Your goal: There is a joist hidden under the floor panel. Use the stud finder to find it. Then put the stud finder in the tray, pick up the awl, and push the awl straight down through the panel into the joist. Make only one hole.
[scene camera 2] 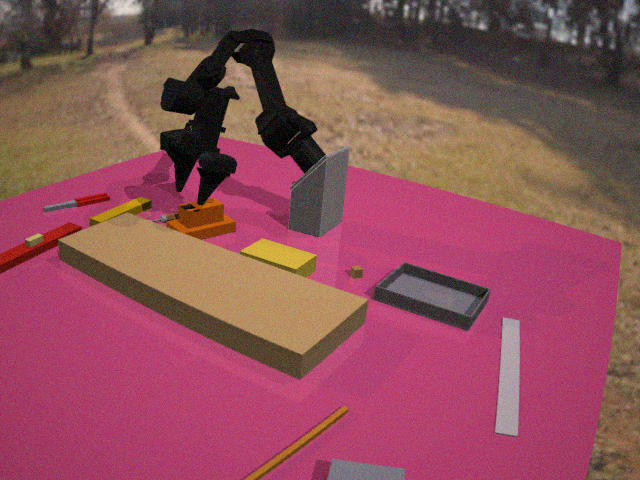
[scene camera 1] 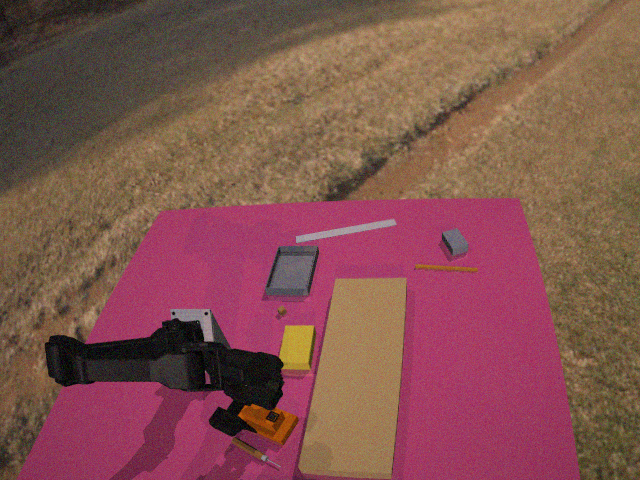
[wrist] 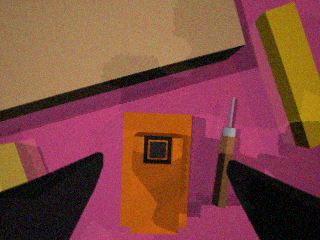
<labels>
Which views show my gripper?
Scene camera 2, scene camera 1 and the wrist view: all of them.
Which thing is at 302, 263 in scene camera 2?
A yellow block.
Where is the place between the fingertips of my gripper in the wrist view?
166, 162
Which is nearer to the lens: the white strip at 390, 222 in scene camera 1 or the yellow block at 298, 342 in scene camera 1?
The yellow block.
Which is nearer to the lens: the orange stud finder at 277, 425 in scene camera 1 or the yellow block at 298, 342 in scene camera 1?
The orange stud finder.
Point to a white strip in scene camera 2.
507, 417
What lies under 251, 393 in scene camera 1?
My gripper.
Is my gripper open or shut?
Open.
</labels>
